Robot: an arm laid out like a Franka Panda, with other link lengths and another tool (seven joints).
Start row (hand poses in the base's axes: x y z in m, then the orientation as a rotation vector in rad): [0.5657 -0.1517 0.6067 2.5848 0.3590 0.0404]
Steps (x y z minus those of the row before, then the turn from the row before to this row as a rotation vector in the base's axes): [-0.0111 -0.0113 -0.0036 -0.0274 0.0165 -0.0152]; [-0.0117 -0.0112 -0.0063 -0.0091 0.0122 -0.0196]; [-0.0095 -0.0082 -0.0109 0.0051 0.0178 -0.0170]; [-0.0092 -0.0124 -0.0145 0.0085 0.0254 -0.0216]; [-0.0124 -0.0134 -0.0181 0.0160 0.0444 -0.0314]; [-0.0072 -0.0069 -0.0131 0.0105 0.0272 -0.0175]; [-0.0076 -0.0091 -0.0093 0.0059 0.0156 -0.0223]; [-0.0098 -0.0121 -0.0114 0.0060 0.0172 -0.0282]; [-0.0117 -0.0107 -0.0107 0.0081 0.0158 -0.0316]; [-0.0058 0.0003 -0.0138 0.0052 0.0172 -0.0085]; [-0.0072 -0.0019 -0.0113 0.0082 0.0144 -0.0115]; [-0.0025 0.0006 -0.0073 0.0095 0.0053 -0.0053]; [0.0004 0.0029 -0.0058 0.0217 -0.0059 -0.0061]
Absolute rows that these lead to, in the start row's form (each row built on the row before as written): [0.5546 -0.1630 0.6031 2.5619 0.3436 0.0087]; [0.5429 -0.1742 0.5968 2.5571 0.3224 -0.0157]; [0.5334 -0.1824 0.5859 2.5660 0.3079 -0.0441]; [0.5242 -0.1948 0.5714 2.5790 0.2906 -0.0836]; [0.5118 -0.2082 0.5533 2.6006 0.2682 -0.1507]; [0.5046 -0.2151 0.5402 2.6135 0.2566 -0.1914]; [0.4970 -0.2242 0.5309 2.6226 0.2339 -0.2191]; [0.4872 -0.2363 0.5195 2.6322 0.2038 -0.2510]; [0.4755 -0.2470 0.5088 2.6439 0.1690 -0.2823]; [0.4697 -0.2467 0.4950 2.6486 0.1644 -0.3079]; [0.4625 -0.2486 0.4837 2.6568 0.1554 -0.3308]; [0.4600 -0.2480 0.4764 2.6664 0.1520 -0.3397]; [0.4604 -0.2451 0.4706 2.6896 0.1466 -0.3339]
